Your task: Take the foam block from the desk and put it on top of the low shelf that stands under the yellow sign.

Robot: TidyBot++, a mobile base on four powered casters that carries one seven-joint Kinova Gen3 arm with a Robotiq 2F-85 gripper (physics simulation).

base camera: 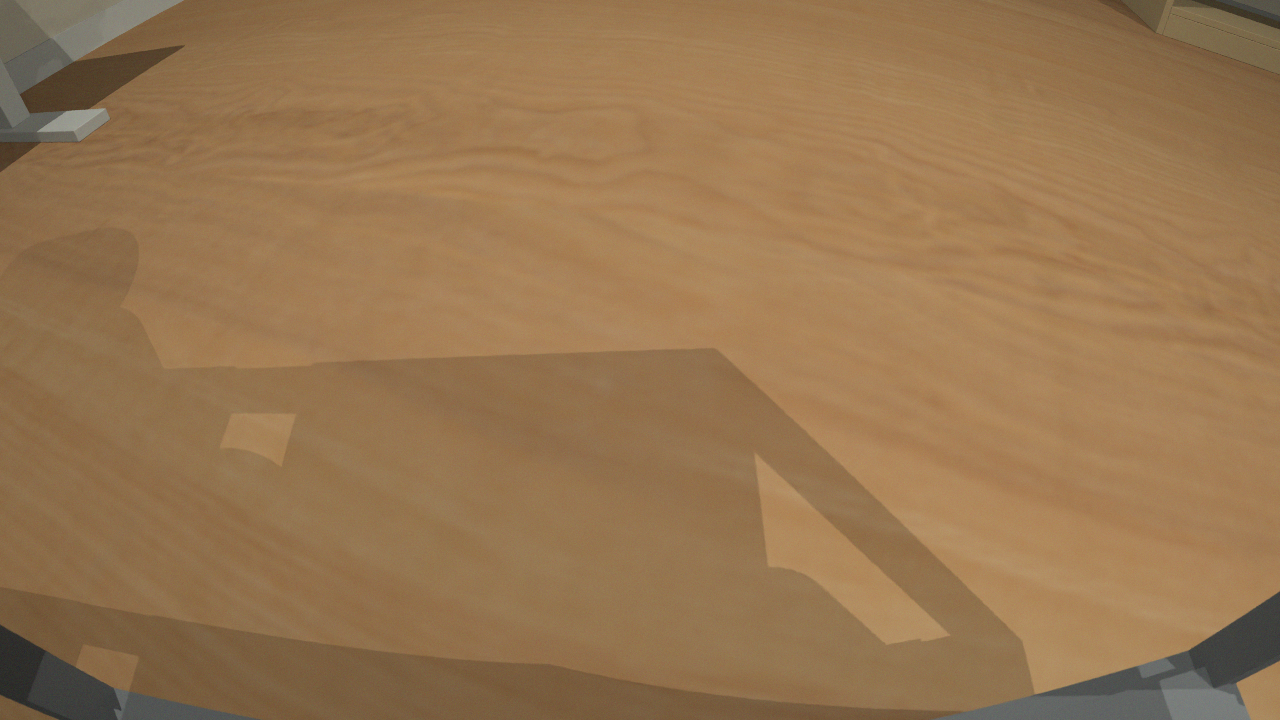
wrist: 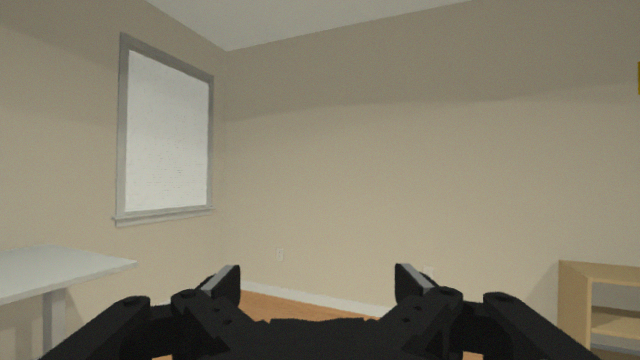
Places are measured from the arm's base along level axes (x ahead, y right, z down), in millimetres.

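Pixels of known places: gripper, fingertip midpoint: (wrist: 317, 281).
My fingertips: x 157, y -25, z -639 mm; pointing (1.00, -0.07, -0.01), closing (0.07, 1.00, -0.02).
Note:
Behind a point stands the place of what it marks.
My gripper (wrist: 317, 281) {x 157, y -25, z -639 mm} is open, with no object between its fingers. In the wrist view, a corner of the white desk (wrist: 65, 265) {x 1074, y -1152, z -323 mm} shows at the lower left, left of my gripper and apart from it. The foam block does not show in either view. A sliver of the yellow sign (wrist: 638, 78) {x 1734, y 1820, z -1351 mm} shows at the right edge of the wrist view. Below it, part of the low wooden shelf (wrist: 574, 300) {x 1614, y 1347, z -39 mm} stands at the lower right. In the base camera view, a foot of the desk (base camera: 76, 123) {x 1049, y -1007, z 372 mm} rests on the floor at the upper left.
A wooden shelf corner (base camera: 1217, 35) {x 1429, y 1456, z 352 mm} shows at the top right of the base camera view. A window (wrist: 167, 132) {x 2141, y -1398, z -1076 mm} is in the left wall, and the walls meet in a corner right of it. The wooden floor (base camera: 626, 223) {x 584, y -7, z 397 mm} carries the robot's shadow.

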